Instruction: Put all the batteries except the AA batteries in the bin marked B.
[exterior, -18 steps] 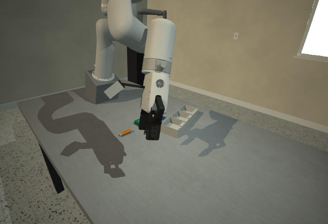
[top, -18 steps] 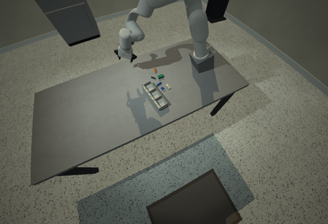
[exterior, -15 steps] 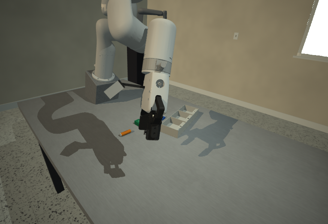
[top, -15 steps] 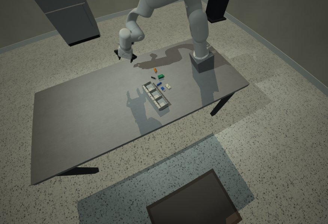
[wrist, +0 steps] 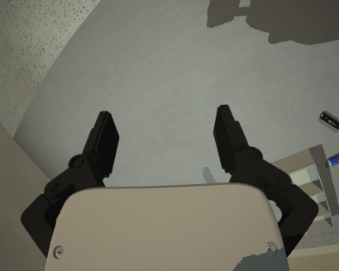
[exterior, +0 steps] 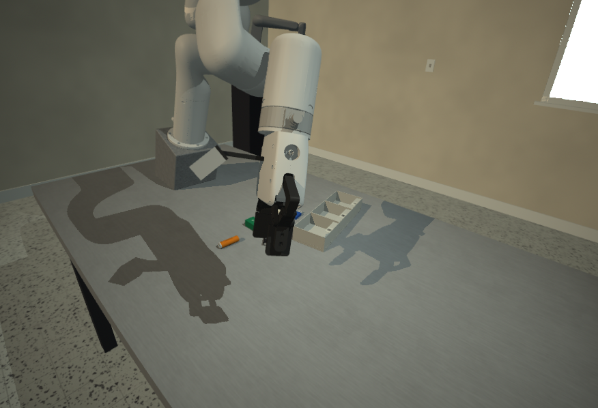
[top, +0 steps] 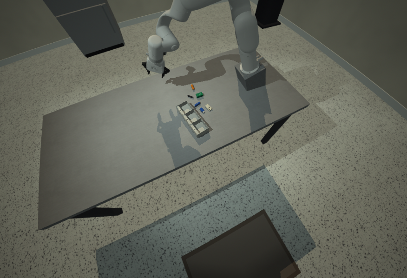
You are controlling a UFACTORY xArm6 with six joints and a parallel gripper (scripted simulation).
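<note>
The grey bin row lies 33 cm to the left of my hand, 14 cm below it and 11 cm behind it. Also, from my hand: orange cylindrical battery 21 cm behind, 15 cm below, 7 cm to the left; then black cylindrical battery 17 cm behind, 15 cm to the left, 15 cm below; then green block battery 22 cm behind, 16 cm to the left, 15 cm below.
</note>
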